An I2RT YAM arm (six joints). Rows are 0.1 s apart.
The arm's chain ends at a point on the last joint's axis. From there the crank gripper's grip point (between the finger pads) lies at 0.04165 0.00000 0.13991 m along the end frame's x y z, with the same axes.
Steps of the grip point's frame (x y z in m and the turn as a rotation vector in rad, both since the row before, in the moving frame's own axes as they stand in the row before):
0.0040, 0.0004, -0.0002, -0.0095, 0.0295, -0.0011
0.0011, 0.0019, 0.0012, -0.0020, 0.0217, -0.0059
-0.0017, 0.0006, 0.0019, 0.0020, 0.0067, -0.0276
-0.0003, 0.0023, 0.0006, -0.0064, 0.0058, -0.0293
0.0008, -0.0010, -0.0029, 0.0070, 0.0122, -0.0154
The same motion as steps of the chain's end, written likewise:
-0.0001, -0.0009, 0.0011, -0.0095, 0.0295, -0.0011
-0.0019, 0.0019, 0.0021, -0.0020, 0.0217, -0.0059
-0.0026, 0.0020, 0.0022, 0.0020, 0.0067, -0.0276
-0.0011, 0.0026, 0.0008, -0.0064, 0.0058, -0.0293
-0.0009, 0.0006, -0.0024, 0.0070, 0.0122, -0.0154

